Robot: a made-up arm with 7 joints.
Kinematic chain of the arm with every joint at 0, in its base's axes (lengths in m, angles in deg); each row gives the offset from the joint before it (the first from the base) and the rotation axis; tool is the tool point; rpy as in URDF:
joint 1: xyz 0 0 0.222 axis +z
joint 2: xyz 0 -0.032 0.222 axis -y
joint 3: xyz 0 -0.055 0.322 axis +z
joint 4: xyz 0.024 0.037 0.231 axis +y
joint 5: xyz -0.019 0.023 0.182 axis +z
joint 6: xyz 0 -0.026 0.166 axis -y
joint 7: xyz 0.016 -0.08 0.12 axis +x
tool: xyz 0 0 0 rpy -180 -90 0
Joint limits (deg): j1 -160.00..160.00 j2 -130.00..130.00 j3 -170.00..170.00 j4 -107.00..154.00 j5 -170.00..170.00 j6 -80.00..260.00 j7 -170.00..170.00
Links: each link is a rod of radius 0.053 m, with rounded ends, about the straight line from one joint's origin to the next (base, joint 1, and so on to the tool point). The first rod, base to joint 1, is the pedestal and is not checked.
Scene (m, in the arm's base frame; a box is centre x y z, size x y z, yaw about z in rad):
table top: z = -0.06
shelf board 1: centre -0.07 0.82 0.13 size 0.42 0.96 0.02 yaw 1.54
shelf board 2: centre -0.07 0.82 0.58 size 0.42 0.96 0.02 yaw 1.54
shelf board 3: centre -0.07 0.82 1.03 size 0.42 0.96 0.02 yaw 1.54
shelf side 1: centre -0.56 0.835 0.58 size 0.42 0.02 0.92 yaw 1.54
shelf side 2: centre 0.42 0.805 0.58 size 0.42 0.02 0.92 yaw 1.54
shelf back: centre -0.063 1.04 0.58 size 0.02 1 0.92 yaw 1.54
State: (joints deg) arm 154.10 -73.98 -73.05 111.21 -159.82 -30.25 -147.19
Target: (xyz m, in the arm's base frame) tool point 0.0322 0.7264 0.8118
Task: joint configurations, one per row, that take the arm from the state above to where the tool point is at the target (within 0.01 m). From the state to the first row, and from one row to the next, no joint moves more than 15 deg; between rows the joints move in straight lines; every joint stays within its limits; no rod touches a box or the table.
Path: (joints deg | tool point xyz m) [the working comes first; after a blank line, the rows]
Joints at the target: 140.74 -44.62 -97.86 105.68 -153.05 -33.52 -147.19
Straight joint move there: touches shelf board 2.

1: 156.07 -72.77 -81.30 125.47 -161.25 -26.13 -148.65 | -0.1843 0.6484 0.3618
2: 158.03 -71.55 -89.55 139.74 -162.68 -22.01 -150.11 | -0.1050 0.5653 0.3926
3: 160.00 -70.34 -97.80 154.00 -164.11 -17.89 -151.57 | -0.0540 0.4632 0.4084
4: 160.00 -66.35 -111.13 150.90 -154.83 -26.27 -150.11 | -0.0305 0.5014 0.5404
5: 160.00 -62.37 -124.46 147.79 -145.56 -34.65 -148.65 | -0.0027 0.4888 0.6817
6: 160.00 -58.38 -137.79 144.69 -136.29 -43.03 -147.19 | 0.0230 0.4269 0.8118
7: 153.58 -53.79 -124.48 131.69 -141.88 -39.86 -147.19 | 0.0444 0.5431 0.8158
8: 147.16 -49.21 -111.17 118.68 -147.46 -36.69 -147.19 | 0.0482 0.6454 0.8102
9: 140.74 -44.62 -97.86 105.68 -153.05 -33.52 -147.19 | 0.0322 0.7264 0.8118

